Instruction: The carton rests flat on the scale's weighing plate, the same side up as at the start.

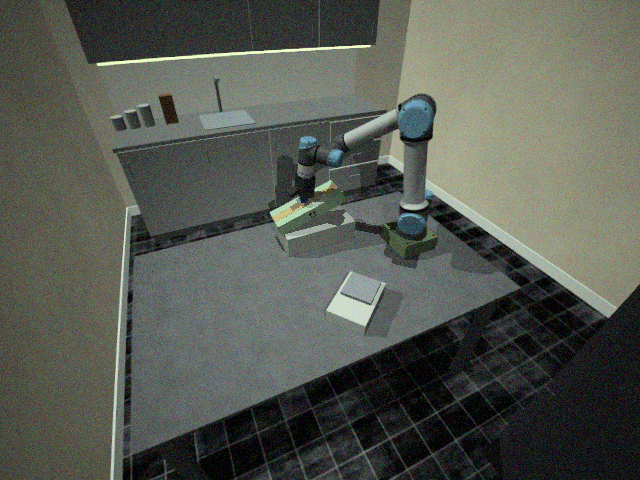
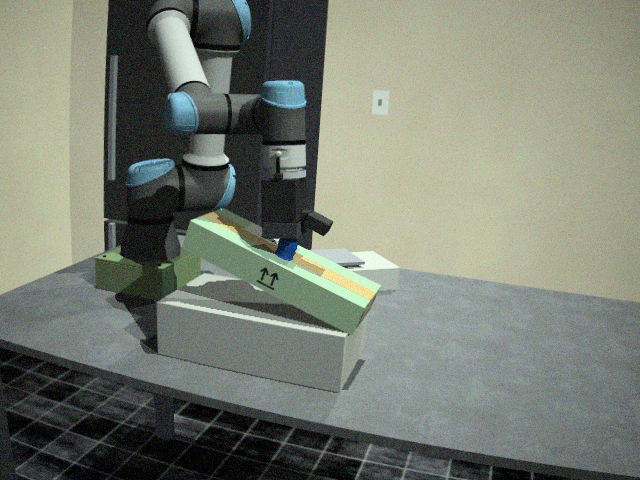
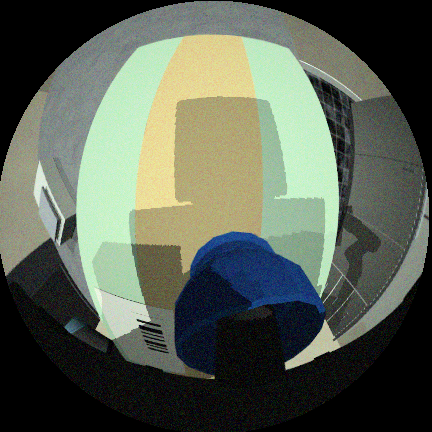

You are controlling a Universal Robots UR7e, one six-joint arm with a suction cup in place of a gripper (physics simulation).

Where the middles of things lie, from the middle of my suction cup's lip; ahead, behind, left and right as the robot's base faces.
Labels:
The pale green carton [image 2: 310, 282] is 1 cm behind my suction cup, 2 cm to the left of it and 4 cm below it. Also, from my suction cup: white block [image 2: 224, 322] 4 cm behind, 3 cm to the left, 17 cm below; then white scale [image 1: 353, 307] 5 cm ahead, 52 cm to the left, 18 cm below.

